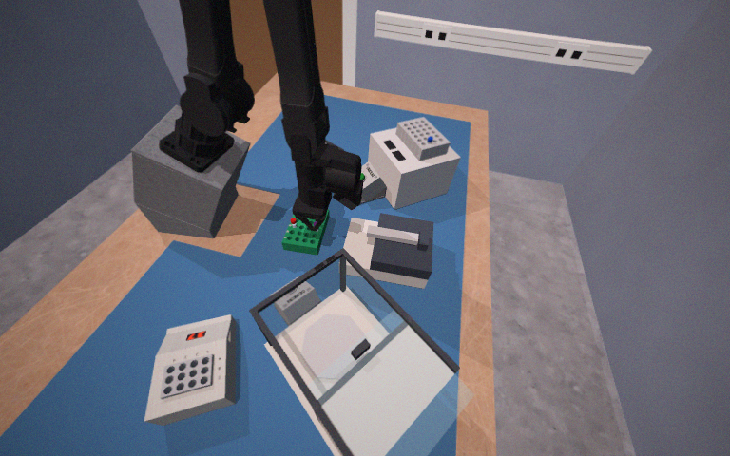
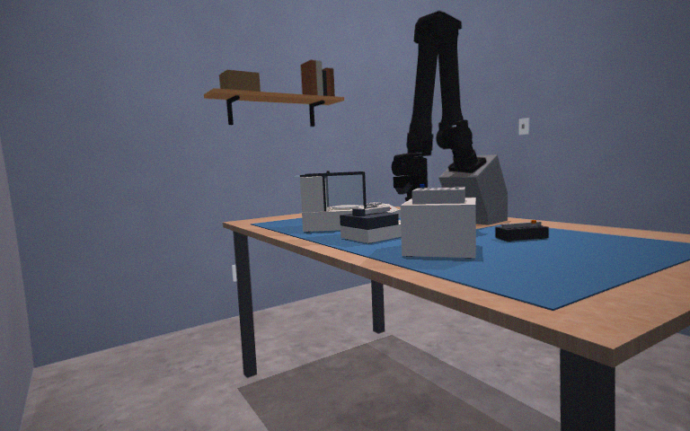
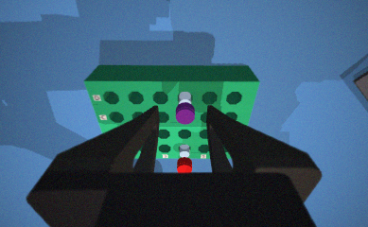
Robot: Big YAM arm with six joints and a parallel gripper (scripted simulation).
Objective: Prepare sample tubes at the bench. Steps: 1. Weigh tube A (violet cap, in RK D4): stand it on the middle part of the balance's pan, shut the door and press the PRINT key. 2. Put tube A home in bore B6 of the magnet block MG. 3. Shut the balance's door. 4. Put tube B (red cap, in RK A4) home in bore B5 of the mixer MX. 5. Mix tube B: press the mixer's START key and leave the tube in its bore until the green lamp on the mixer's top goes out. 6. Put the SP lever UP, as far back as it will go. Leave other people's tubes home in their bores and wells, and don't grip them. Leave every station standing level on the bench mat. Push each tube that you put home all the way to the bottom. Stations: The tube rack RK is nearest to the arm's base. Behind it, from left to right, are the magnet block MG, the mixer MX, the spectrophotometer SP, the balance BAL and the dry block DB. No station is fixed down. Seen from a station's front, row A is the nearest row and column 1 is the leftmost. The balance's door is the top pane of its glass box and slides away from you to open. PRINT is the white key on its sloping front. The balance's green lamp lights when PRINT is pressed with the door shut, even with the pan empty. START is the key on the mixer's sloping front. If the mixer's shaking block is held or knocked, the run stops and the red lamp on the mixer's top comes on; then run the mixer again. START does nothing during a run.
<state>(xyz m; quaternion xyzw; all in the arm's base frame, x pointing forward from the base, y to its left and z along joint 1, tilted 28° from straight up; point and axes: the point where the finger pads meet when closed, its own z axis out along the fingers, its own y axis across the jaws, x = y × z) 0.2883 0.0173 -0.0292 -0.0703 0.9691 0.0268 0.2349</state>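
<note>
My gripper is now 3 cm past the green rack RK and 4 cm above it. The rest, counted from my hand: SP lever 19 cm ahead, 4 cm above; then white print key 3 cm ahead, 18 cm to the right, 1 cm above; then green start key 5 cm ahead, 18 cm to the left, 1 cm above.
</note>
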